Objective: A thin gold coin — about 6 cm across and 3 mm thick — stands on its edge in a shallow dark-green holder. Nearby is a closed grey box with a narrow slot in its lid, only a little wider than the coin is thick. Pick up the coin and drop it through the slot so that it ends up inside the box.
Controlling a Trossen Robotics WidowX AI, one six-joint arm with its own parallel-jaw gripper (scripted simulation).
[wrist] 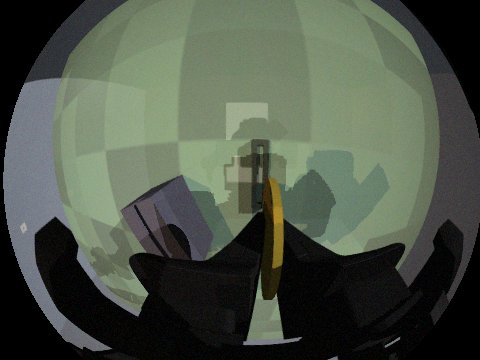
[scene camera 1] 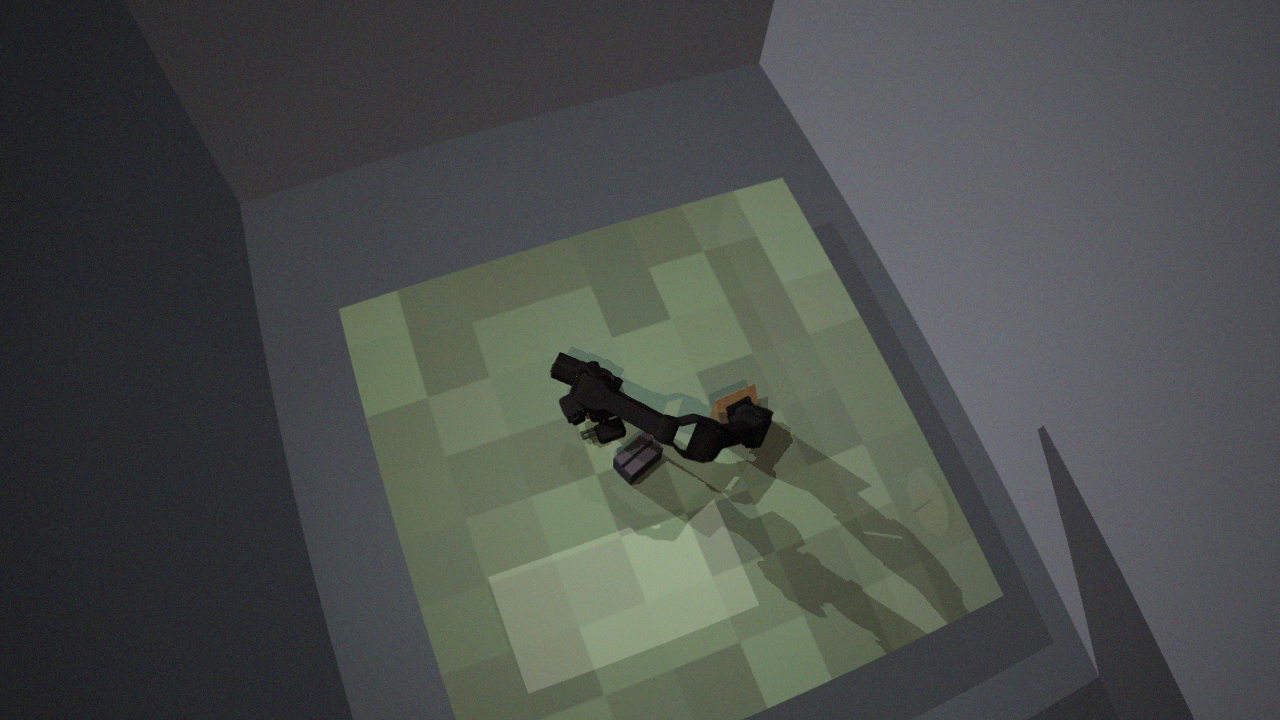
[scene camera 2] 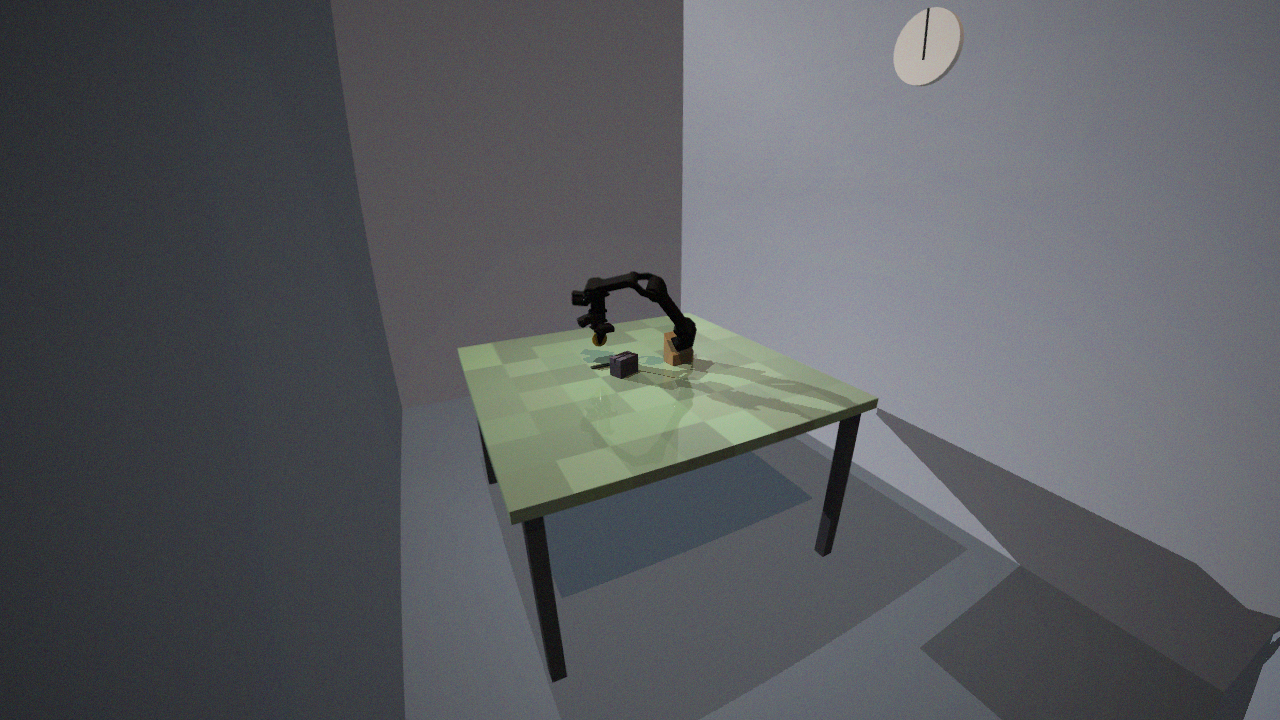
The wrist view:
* my gripper
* thin gold coin: held by my gripper
